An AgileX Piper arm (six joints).
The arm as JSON. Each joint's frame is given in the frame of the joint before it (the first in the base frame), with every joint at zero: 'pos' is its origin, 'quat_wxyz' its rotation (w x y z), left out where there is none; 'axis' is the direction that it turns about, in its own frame. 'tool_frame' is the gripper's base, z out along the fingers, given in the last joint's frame.
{
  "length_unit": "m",
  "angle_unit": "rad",
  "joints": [
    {
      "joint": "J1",
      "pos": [
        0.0,
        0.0,
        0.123
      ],
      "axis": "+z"
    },
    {
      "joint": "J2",
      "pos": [
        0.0,
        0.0,
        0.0
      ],
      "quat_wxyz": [
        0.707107,
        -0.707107,
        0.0,
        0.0
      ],
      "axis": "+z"
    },
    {
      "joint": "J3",
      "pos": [
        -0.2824,
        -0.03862,
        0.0
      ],
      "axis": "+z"
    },
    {
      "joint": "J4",
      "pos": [
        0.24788,
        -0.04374,
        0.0
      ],
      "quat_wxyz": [
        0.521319,
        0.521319,
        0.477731,
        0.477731
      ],
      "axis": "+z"
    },
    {
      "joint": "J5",
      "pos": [
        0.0,
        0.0,
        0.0
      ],
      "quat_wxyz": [
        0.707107,
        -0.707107,
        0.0,
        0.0
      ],
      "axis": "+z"
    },
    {
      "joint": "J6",
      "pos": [
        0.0,
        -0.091,
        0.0
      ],
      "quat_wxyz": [
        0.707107,
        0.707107,
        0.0,
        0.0
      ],
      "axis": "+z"
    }
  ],
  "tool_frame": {
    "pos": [
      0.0,
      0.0,
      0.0
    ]
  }
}
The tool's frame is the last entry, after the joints.
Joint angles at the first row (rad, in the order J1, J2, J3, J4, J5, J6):
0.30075, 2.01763, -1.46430, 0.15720, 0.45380, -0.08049
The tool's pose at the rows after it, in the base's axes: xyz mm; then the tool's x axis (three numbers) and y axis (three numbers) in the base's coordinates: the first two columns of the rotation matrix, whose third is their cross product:
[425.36 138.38 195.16 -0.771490 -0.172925 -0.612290 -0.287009 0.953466 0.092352]
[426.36 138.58 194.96 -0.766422 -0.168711 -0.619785 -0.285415 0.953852 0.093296]
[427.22 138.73 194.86 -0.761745 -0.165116 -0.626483 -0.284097 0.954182 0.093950]
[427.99 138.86 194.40 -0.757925 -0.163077 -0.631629 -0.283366 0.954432 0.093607]
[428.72 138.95 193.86 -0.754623 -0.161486 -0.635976 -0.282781 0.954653 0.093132]
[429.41 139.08 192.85 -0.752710 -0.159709 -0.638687 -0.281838 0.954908 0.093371]
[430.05 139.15 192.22 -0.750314 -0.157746 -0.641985 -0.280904 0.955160 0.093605]
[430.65 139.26 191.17 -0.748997 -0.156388 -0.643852 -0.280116 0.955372 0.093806]
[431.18 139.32 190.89 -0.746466 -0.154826 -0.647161 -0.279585 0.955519 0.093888]
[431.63 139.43 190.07 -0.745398 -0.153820 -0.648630 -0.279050 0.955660 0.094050]
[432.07 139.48 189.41 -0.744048 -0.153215 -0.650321 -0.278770 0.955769 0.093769]
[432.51 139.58 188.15 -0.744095 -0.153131 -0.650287 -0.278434 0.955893 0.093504]
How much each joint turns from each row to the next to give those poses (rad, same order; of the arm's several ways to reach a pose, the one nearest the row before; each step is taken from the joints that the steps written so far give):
0.00001, 0.00347, -0.00016, 0.00189, -0.01237, 0.00001
-0.00006, 0.00204, -0.00023, 0.00194, -0.01158, -0.00006
-0.00007, 0.00161, -0.00014, 0.00153, -0.01024, -0.00007
0.00001, 0.00213, 0.00001, 0.00024, -0.00887, 0.00003
-0.00006, 0.00225, -0.00009, 0.00014, -0.00784, -0.00014
-0.00004, 0.00313, -0.00005, 0.00088, -0.00671, -0.00014
-0.00014, 0.00229, -0.00006, 0.00090, -0.00664, -0.00018
-0.00006, 0.00307, -0.00006, 0.00087, -0.00554, -0.00028
-0.00011, 0.00147, -0.00018, 0.00090, -0.00569, -0.00053
0.00002, 0.00238, 0.00000, 0.00078, -0.00436, -0.00033
-0.00008, 0.00203, -0.00006, 0.00037, -0.00422, -0.00048
0.00001, 0.00327, -0.00014, 0.00011, -0.00308, -0.00019

